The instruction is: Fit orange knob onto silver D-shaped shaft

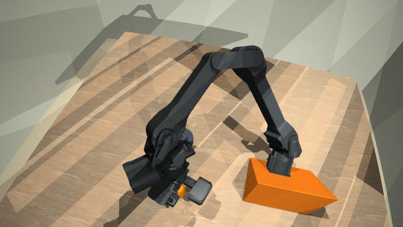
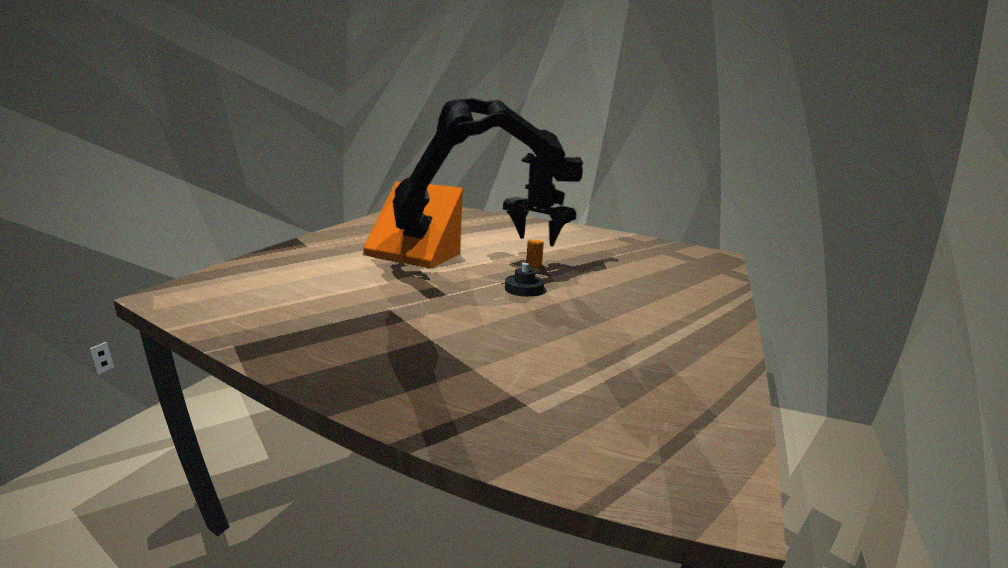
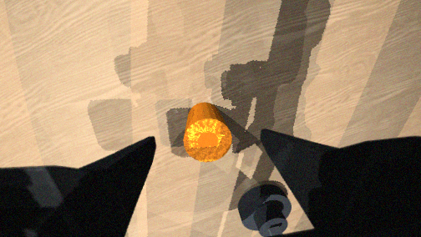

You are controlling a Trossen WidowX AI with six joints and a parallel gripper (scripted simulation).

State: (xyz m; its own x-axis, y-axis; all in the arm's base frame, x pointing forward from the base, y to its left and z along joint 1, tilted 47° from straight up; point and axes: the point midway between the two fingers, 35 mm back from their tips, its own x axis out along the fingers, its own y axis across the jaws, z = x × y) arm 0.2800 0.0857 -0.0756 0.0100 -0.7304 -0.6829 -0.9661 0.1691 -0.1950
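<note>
The orange knob is 10 mm below my gripper tip. Round my gripper tip: round pedestal: 50 mm ahead, 180 mm to the right, 30 mm below.
</note>
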